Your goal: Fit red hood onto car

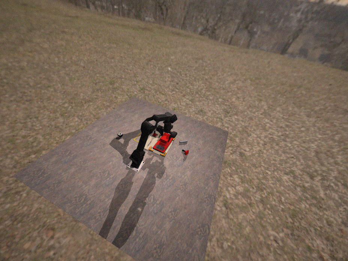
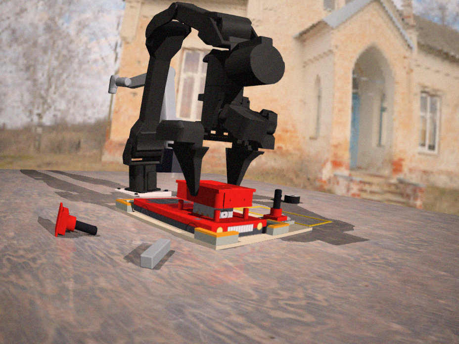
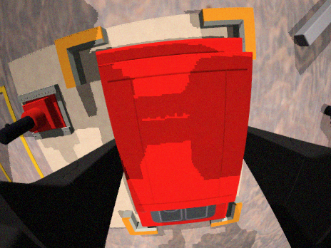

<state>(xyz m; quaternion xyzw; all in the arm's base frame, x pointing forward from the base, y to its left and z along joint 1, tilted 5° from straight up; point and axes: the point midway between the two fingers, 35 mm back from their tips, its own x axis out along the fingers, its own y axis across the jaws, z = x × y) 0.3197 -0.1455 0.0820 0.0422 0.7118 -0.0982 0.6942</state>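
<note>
My gripper tip is now 10 mm to the right of the white engine block and 30 mm above it. Also, from my gripper tip: tan jig 30 mm behind, 40 mm to the left, 40 mm below; then red hood 10 mm above.
</note>
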